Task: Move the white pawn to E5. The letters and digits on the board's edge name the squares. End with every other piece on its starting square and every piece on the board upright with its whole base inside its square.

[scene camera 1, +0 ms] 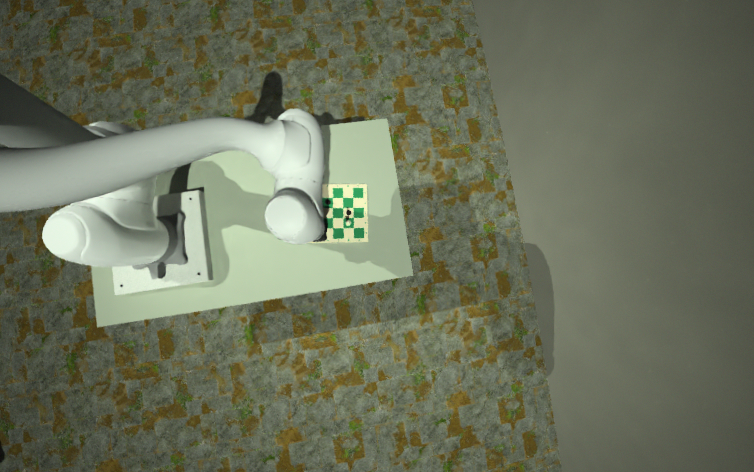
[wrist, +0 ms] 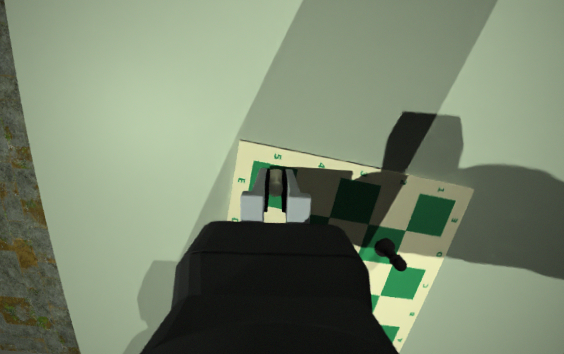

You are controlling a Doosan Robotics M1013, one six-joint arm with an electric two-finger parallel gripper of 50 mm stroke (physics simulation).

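Seen in the pictures: gripper, fingertip midpoint: (wrist: 275, 181); arm's base, origin of the base link: (scene camera 1: 160, 240).
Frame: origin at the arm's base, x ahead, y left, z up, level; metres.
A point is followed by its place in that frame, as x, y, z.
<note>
The white pawn (wrist: 275, 181) {0.529, -0.029, 0.003} shows as a pale piece between the two fingertips in the wrist view. My gripper (wrist: 275, 181) {0.534, -0.028, -0.012} is shut on it, over the green E5 square at the board's corner; whether the pawn's base touches the board is hidden. The chessboard (scene camera 1: 365, 189) {0.735, 0.118, -0.023} (wrist: 460, 194) {0.531, 0.144, -0.023} is partly covered by the arm in the scene view and by the gripper in the wrist view. The fingers and the held pawn are hidden behind the arm in the scene view. A black piece (scene camera 1: 327, 202) {0.590, 0.079, -0.011} (wrist: 386, 248) {0.587, 0.080, -0.014} stands on D2.
Another black piece (scene camera 1: 348, 212) {0.663, 0.032, 0.007} and a small pale piece (scene camera 1: 347, 222) {0.656, -0.005, 0.014} are close together near the board's B3 and B4 squares; their kinds are too small to tell. The board lies on a pale green table top (scene camera 1: 267, 278) {0.345, -0.173, -0.029} (wrist: 125, 100) {0.484, -0.155, -0.029}. The arm's shadow crosses the board.
</note>
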